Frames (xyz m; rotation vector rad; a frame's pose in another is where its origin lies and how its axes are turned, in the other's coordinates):
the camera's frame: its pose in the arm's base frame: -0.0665 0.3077 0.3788 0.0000 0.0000 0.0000
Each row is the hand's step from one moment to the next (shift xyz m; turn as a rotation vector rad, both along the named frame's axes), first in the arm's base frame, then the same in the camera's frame.
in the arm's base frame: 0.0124 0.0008 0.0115 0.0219 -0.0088 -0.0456
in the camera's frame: 0.0124 0.0008 0.0115 0.0219 -0.0088 -0.0456
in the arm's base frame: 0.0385 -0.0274 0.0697 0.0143 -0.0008 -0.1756
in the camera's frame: 0.0385 -0.0274 0.0697 0.0143 -0.0008 -0.1756
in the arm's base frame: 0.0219 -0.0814 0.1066 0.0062 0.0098 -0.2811
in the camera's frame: 0.0219 -0.0814 0.1066 0.0062 0.0098 -0.2811
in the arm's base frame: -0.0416 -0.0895 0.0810 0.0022 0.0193 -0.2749
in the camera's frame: -0.0416 -0.0895 0.0810 0.0022 0.0193 -0.2749
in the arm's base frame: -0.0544 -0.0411 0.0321 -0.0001 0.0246 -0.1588
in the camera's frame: -0.0544 -0.0411 0.0321 -0.0001 0.0246 -0.1588
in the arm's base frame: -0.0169 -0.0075 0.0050 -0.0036 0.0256 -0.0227
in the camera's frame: -0.0169 -0.0075 0.0050 -0.0036 0.0256 -0.0227
